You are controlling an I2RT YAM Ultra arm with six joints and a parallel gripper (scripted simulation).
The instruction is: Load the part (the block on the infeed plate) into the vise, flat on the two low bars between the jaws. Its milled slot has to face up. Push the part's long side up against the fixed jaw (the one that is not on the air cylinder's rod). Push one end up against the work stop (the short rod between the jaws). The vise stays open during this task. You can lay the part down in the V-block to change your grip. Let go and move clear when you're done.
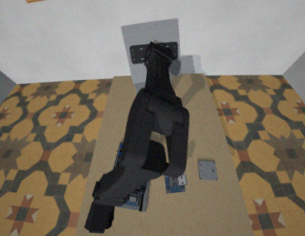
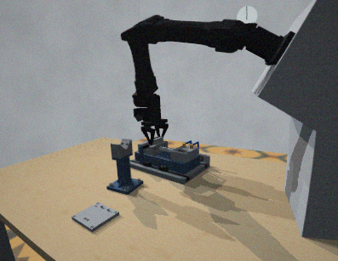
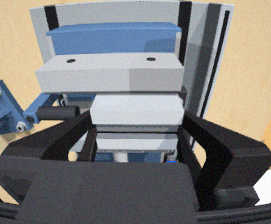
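The part lies 1 cm above my hand. Also, from my hand: fixed jaw: 3 cm ahead, 1 cm to the left, 2 cm below; moving jaw: 3 cm behind, 3 cm to the left, 2 cm below; work stop: 1 cm ahead, 6 cm to the left, 1 cm below.
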